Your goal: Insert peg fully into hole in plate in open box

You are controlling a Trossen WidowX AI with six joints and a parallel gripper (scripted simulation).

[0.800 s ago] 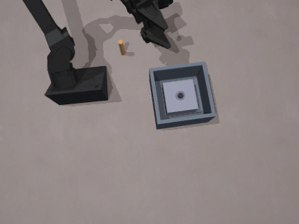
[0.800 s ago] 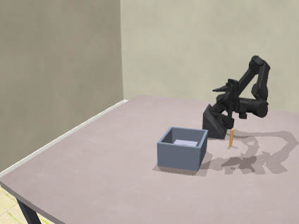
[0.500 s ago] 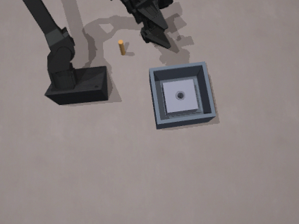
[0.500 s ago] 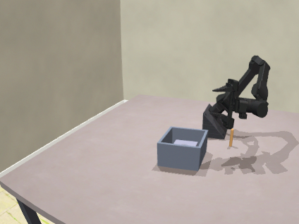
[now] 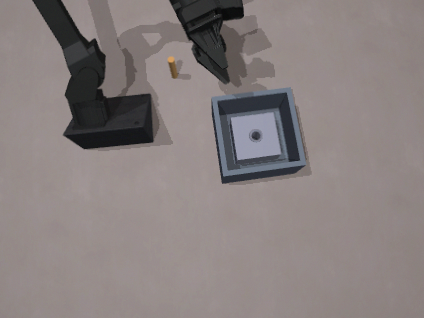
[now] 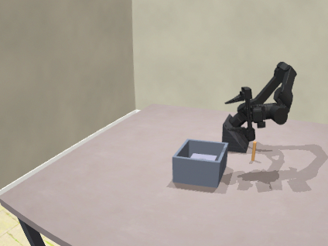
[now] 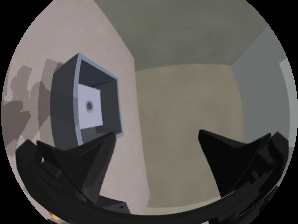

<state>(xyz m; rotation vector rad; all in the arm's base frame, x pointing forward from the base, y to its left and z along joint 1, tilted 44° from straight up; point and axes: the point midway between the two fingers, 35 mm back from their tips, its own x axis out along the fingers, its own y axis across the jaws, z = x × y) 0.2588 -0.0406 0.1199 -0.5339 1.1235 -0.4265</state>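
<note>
The orange peg lies 90 mm behind my hand, 70 mm to the left of it and 170 mm below it. Round my hand: pale plate 70 mm ahead, 100 mm to the right, 160 mm below; blue-grey box 70 mm ahead, 100 mm to the right, 180 mm below.
</note>
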